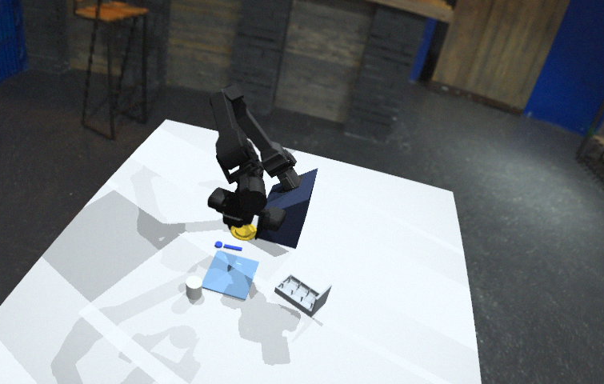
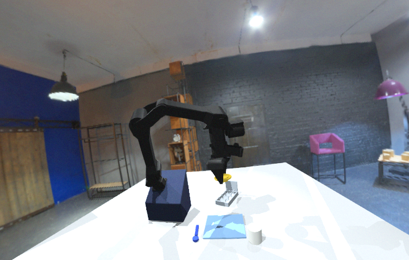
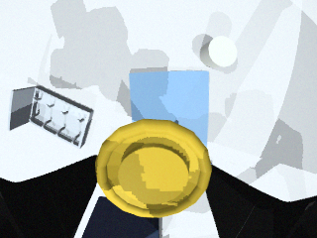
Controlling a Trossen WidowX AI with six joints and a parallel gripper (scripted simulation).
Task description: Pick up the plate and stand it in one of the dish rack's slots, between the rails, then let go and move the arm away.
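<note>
My gripper tip is now 18 cm to the right of the grey dish rack, 16 cm above it and 1 cm past it. The rest, counted from my gripper tip: yellow plate: 1 cm above; then light blue mat: 18 cm below, 3 cm to the right, 1 cm behind; then white cup: 16 cm below, 10 cm to the right, 9 cm ahead.
</note>
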